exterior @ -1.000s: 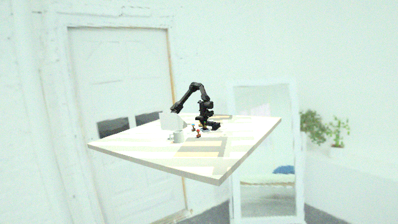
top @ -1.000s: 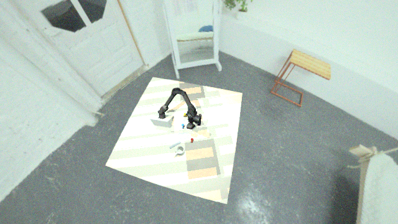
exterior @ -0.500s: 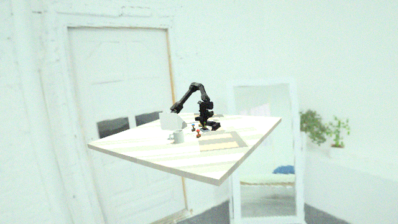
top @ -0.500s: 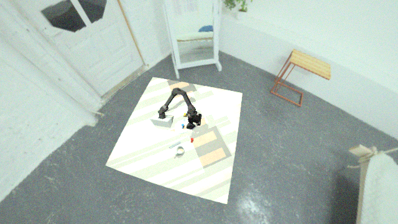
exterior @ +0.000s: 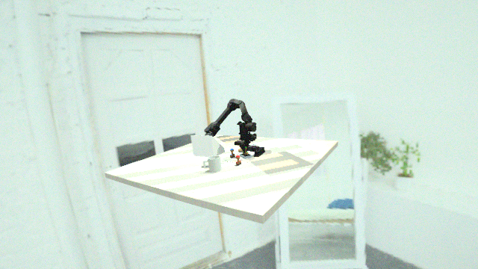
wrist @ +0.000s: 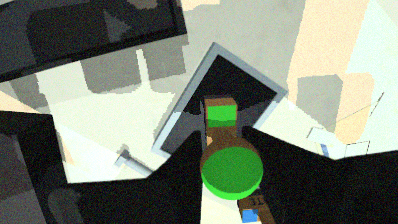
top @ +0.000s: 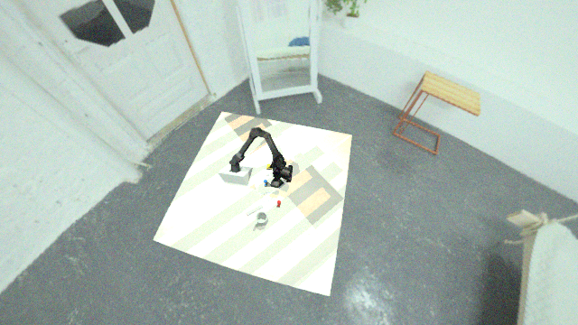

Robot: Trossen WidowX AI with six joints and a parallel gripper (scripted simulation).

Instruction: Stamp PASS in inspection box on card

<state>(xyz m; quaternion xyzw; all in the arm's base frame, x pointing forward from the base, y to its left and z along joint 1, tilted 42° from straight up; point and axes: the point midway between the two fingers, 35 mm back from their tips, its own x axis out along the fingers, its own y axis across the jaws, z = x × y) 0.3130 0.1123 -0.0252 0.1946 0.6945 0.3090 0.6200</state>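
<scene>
The green-topped stamp is right at my gripper tip. The rest, counted from my gripper tip: dark ink pad: 3 cm below; then black block: 9 cm to the left, 6 cm ahead, 2 cm below; then blue-knobbed stamp: 9 cm behind, 5 cm to the right, 2 cm below.
</scene>
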